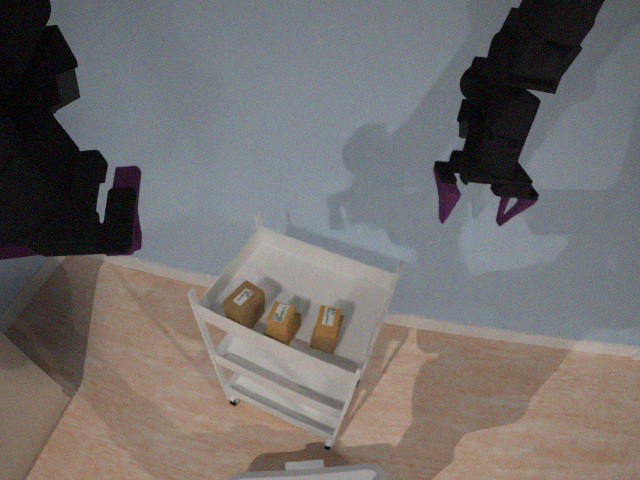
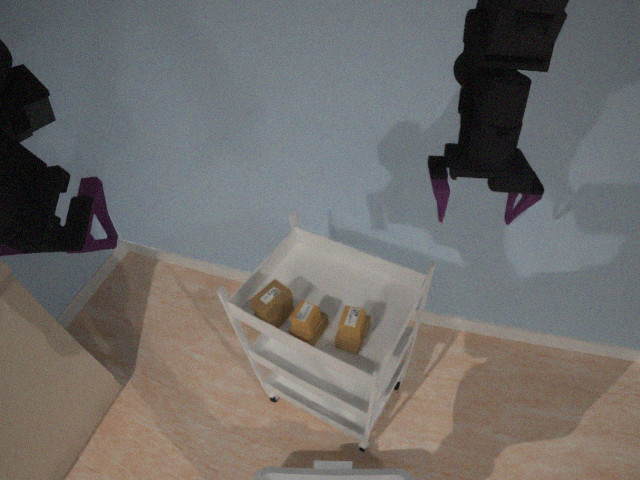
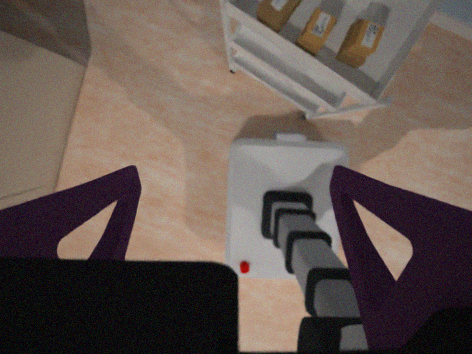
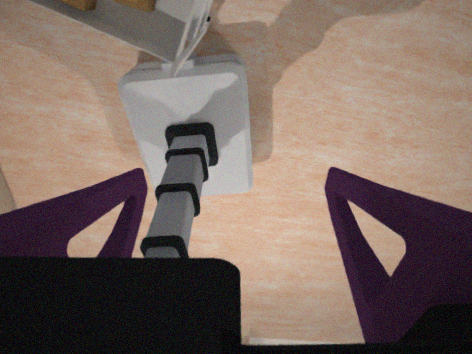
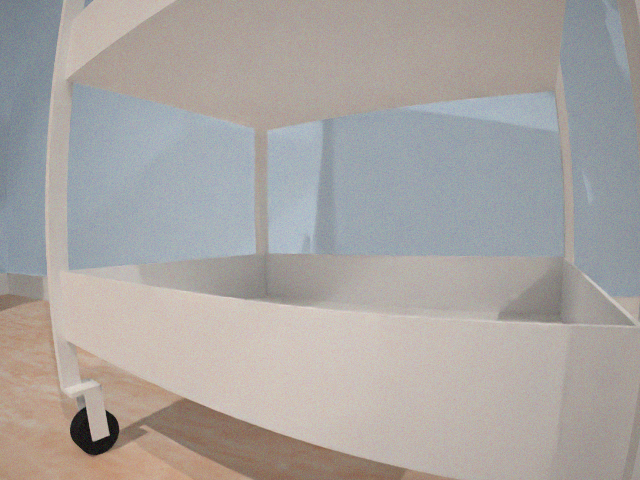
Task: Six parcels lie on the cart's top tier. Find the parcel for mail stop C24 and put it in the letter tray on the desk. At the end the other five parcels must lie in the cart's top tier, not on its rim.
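Frame: origin at the left arm's base, x ahead, y left, z up, level; millimetres.
Where they show: left gripper, fingertip midpoint: point(image 1: 91, 244) point(image 2: 79, 244) point(image 3: 235, 176); right gripper, fingertip midpoint: point(image 1: 470, 222) point(image 2: 473, 220) point(image 4: 236, 178).
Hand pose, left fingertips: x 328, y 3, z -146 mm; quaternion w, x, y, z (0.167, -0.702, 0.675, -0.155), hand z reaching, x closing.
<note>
Things, the pixels of their top centre, and the offset from my left fingertips.
- darker parcel, top centre: point(image 1: 243, 296) point(image 2: 270, 295) 317 mm ahead, 85 mm right, 501 mm down
- middle parcel, top centre: point(image 1: 280, 312) point(image 2: 304, 311) point(image 3: 321, 24) 267 mm ahead, 175 mm right, 501 mm down
- right parcel, top centre: point(image 2: 352, 316) point(image 1: 328, 316) point(image 3: 370, 35) 251 mm ahead, 288 mm right, 501 mm down
Brown parcels lie in the top tier of the white cart point(image 1: 330, 260) point(image 2: 361, 258) point(image 3: 226, 30) point(image 4: 135, 30) point(image 5: 310, 361). A darker parcel point(image 1: 244, 307) point(image 2: 271, 305) point(image 3: 276, 17) is at the left, a middle parcel point(image 1: 279, 321) point(image 2: 305, 320) point(image 3: 316, 34) and a right parcel point(image 1: 325, 328) point(image 2: 351, 330) point(image 3: 357, 46) beside it; more boxes seem to lie under these two. The labels are unreadable. My left gripper point(image 1: 72, 253) point(image 2: 56, 248) point(image 3: 235, 176) is open, left of the cart. My right gripper point(image 1: 470, 223) point(image 2: 475, 222) point(image 4: 236, 178) is open, right of it. The letter tray does not show.
A tan flat surface point(image 1: 31, 408) point(image 2: 46, 392) point(image 3: 35, 115) is at the left; whether it is the desk is unclear. My grey base point(image 1: 310, 474) point(image 2: 333, 474) point(image 3: 245, 230) point(image 4: 230, 165) stands close before the cart. A blue wall point(image 1: 232, 103) point(image 2: 232, 103) point(image 5: 413, 191) rises behind it.
</note>
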